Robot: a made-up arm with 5 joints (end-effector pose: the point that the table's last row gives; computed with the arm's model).
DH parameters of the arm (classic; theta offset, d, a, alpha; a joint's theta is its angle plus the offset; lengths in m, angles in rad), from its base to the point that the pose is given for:
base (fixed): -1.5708 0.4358 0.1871 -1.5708
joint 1: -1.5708 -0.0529 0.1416 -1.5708
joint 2: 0 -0.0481 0.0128 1.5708
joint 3: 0 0.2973 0.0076 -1.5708
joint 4: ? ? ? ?
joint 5: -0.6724 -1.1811 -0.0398 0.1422
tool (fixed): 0.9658 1.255 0 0
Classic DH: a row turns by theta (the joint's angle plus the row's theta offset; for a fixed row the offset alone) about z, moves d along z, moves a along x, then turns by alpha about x.
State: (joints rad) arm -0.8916 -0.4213 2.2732 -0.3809 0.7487
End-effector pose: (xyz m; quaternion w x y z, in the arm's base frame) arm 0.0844 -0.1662 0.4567 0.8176 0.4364 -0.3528 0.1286
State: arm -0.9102 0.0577 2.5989 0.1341 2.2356
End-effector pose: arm 0.2678 -0.1632 0.6113 0.4466 0.0321 -0.6638 0.5991
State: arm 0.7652 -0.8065 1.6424 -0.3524 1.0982
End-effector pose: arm 0.1033 -0.1996 0.3864 0.4820 0.8322 -0.2655 0.0679
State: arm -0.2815 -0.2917 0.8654 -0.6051 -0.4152
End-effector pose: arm 0.0286 -0.0407 0.6718 0.9685 0.1932 0.0535 -0.1478
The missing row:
joint 4: -0.9115 -0.1491 -0.076 -1.8062
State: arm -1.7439 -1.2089 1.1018 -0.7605 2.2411
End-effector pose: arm 0.2342 -0.3755 0.4225 0.7686 0.1473 0.3395 0.5219
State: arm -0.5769 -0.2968 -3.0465 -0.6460 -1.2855
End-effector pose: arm 0.0000 -0.3256 0.6107 0.2230 0.8192 0.3848 -0.3620
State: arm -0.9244 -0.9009 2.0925 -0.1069 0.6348
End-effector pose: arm 0.0274 -0.1499 0.4302 0.9182 0.2197 -0.2830 -0.1687
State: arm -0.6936 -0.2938 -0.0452 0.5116 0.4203
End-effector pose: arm 0.0610 -0.1398 0.4159 0.7184 -0.4846 -0.2628 0.4242
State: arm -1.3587 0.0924 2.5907 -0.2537 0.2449
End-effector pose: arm 0.0356 -0.0296 0.4505 0.8230 0.4641 -0.3019 0.1271
